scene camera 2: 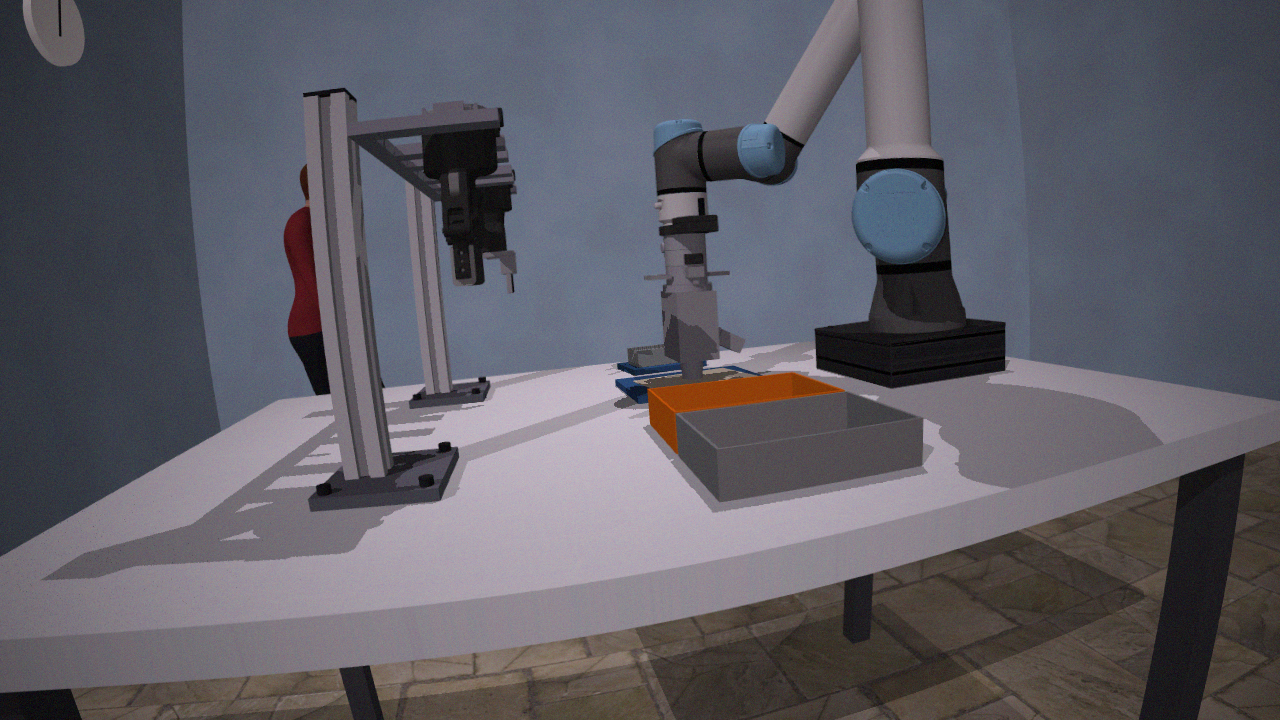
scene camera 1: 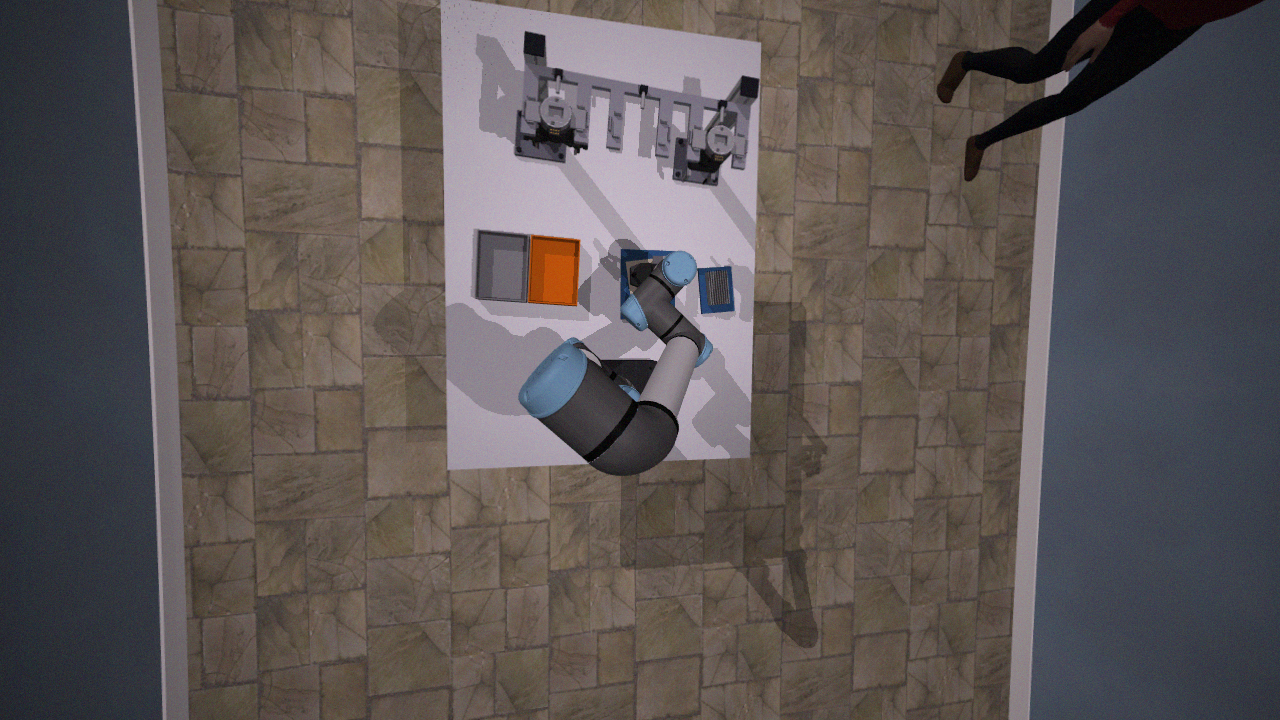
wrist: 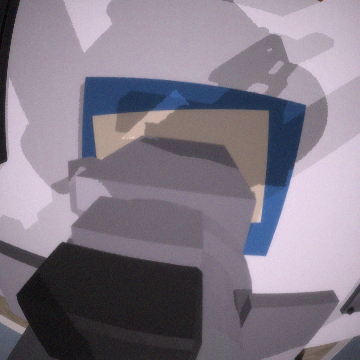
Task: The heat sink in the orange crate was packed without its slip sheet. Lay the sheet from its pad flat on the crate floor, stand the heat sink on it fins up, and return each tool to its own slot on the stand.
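Frame: origin at the arm's base, x ahead, y left, z up, level; millimetres.
Where they show: arm's base, origin of its link: [scene camera 2: 917, 326].
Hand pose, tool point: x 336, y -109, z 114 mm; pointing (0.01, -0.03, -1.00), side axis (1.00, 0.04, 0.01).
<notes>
Things, the pixels of their top centre, and the offset from my tool point. "spot": a spot on its surface instead.
- vacuum tool, a spot on its surface: [scene camera 2: 691, 370] spot: dx +7, dy +12, dz -159 mm
- tan slip sheet, centre of its top: [wrist: 179, 170] [scene camera 2: 694, 378] dx +0, dy +3, dz -173 mm
- heat sink, centre of its top: [scene camera 2: 657, 346] [scene camera 1: 719, 287] dx +5, dy -213, dz -145 mm
- smaller blue pad, a spot on its surface: [scene camera 1: 705, 307] spot: dx -55, dy -182, dz -175 mm
- orange crate, centre of its top: [scene camera 2: 764, 401] [scene camera 1: 528, 268] dx +28, dy +348, dz -142 mm
The vacuum tool [scene camera 2: 691, 370] is on the arm, pointing down at the tan slip sheet [wrist: 215, 130]. Its cup is at or just above the sheet; whether it touches or holds it cannot be told, as the tool body hides the cup in the wrist view. The sheet lies on its blue pad [scene camera 2: 629, 388] [wrist: 258, 241]. The heat sink [scene camera 1: 718, 288] [scene camera 2: 646, 356] sits fins up on a smaller blue pad [scene camera 1: 705, 307] at the right. No heat sink or sheet shows in the orange crate [scene camera 1: 554, 268] [scene camera 2: 742, 394].
A grey crate [scene camera 1: 501, 265] [scene camera 2: 814, 461] adjoins the orange one on the side away from the pads. The tool stand [scene camera 1: 608, 85] [scene camera 2: 335, 286] holds two grippers [scene camera 1: 555, 116] [scene camera 1: 719, 143] in its outer slots. The arm's black base [scene camera 2: 908, 351] stands beyond the crates.
</notes>
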